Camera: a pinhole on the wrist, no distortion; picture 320 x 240 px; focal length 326.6 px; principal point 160.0 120.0 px. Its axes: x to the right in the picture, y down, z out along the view. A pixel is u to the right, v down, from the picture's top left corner.
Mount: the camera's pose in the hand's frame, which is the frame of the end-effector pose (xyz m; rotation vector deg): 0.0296 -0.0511 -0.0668 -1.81 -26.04 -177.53
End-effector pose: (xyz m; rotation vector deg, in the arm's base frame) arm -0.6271 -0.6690 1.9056 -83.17 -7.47 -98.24
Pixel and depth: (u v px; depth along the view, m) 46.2 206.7 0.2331
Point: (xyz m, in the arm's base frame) -0.5192 -0.6050 2.0767
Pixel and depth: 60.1 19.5 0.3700
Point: -0.3213 -0.7058 2.0399
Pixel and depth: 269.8 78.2 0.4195
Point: -0.3103 -0.5032 1.8681
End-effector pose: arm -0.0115 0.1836 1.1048 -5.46 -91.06 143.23
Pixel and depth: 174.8 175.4 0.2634
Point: -0.0616 0.0184 1.2071
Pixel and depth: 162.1 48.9 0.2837
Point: -0.0813 -0.0145 1.1053
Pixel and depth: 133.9 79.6 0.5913
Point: -0.1895 -0.3045 1.1416
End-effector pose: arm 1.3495 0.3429 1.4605 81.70 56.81 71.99
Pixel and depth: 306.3 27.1 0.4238
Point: 1.6300 0.1114 1.6046
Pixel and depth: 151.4 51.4 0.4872
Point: 1.7196 0.2996 1.6493
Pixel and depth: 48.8 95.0 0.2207
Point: 1.5009 0.4223 1.5102
